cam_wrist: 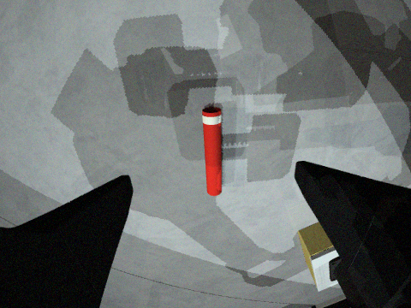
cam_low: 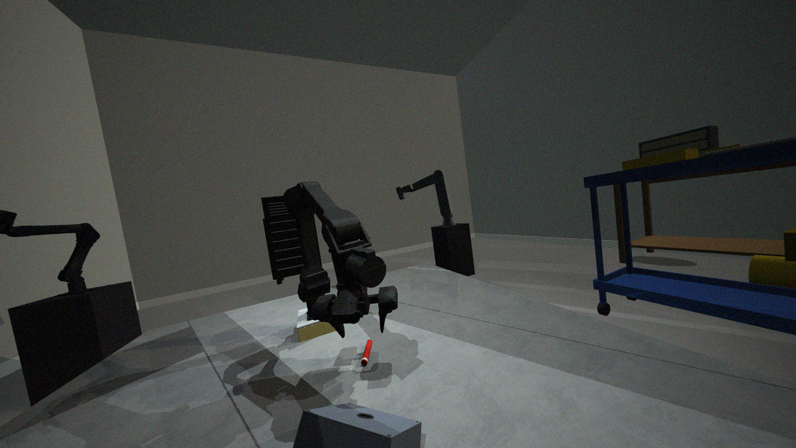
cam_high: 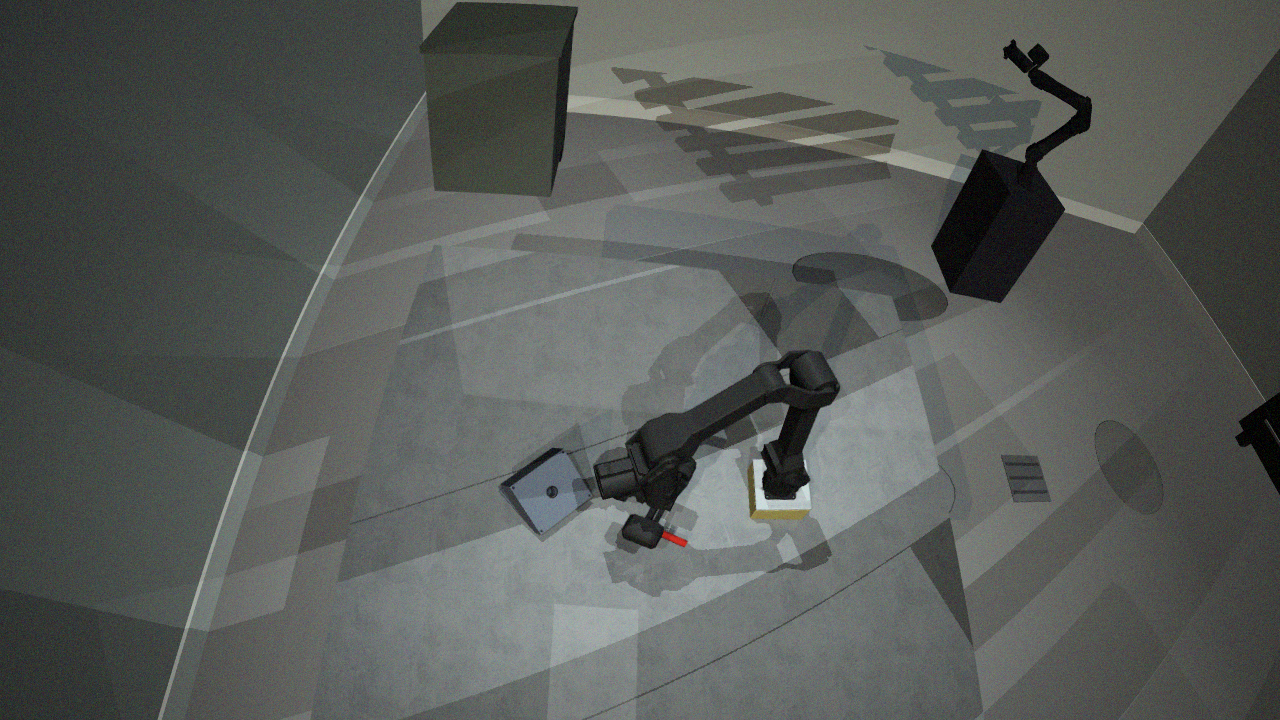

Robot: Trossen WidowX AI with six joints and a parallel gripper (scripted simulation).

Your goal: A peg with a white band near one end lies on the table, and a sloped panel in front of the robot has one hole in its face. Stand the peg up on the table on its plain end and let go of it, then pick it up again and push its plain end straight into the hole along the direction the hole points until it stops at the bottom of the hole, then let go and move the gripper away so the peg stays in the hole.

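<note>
The red peg is 10 mm behind my gripper tip and 60 mm below it. From my gripper tip the other things lie so: sloped panel: 210 mm ahead, 50 mm to the right, 30 mm below.
</note>
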